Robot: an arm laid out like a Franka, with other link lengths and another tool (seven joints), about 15 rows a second.
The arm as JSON. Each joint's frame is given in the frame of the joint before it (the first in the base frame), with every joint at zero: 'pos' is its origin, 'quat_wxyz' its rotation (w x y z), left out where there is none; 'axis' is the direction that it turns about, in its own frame. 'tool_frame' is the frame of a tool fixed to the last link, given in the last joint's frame.
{
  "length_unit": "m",
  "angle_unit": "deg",
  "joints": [
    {
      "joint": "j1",
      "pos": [
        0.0,
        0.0,
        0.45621
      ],
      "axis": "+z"
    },
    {
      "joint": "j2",
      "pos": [
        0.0,
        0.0,
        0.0
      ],
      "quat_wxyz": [
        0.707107,
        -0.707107,
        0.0,
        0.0
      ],
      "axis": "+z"
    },
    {
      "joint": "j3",
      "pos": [
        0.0,
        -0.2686,
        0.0
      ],
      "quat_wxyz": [
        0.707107,
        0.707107,
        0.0,
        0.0
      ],
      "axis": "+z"
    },
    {
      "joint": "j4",
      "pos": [
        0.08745,
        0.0,
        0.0
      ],
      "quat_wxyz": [
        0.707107,
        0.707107,
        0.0,
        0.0
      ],
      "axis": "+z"
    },
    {
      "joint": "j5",
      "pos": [
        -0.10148,
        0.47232,
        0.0
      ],
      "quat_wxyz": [
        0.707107,
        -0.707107,
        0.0,
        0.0
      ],
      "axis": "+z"
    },
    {
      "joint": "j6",
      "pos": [
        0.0,
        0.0,
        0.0
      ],
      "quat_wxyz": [
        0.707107,
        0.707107,
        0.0,
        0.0
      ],
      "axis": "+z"
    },
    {
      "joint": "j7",
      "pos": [
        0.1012,
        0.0,
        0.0
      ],
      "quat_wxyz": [
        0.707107,
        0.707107,
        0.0,
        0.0
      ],
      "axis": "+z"
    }
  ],
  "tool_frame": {
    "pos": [
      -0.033,
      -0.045,
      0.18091
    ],
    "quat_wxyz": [
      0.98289,
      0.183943,
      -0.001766,
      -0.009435
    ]
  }
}
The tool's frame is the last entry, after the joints.
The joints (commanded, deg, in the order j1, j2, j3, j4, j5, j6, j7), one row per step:
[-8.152, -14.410, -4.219, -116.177, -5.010, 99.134, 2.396]
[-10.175, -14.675, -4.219, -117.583, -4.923, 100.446, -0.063]
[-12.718, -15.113, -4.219, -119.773, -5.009, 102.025, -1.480]
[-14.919, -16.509, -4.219, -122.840, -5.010, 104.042, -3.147]
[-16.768, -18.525, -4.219, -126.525, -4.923, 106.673, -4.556]
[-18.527, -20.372, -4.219, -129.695, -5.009, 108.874, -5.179]
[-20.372, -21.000, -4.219, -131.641, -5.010, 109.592, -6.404]
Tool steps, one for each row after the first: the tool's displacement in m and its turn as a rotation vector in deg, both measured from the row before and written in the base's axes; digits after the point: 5 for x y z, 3 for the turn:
[-0.00641, -0.01961, -0.00911, 0.230, -0.057, 0.522]
[-0.00972, -0.02352, -0.01474, 0.114, 0.249, -0.966]
[-0.01313, -0.01831, -0.01328, 0.135, -0.285, -0.348]
[-0.01367, -0.01330, -0.01274, 0.022, -0.928, -0.228]
[-0.01270, -0.01224, -0.01033, -0.199, -0.819, -0.905]
[-0.01287, -0.01317, -0.01170, 0.339, 0.585, -0.531]

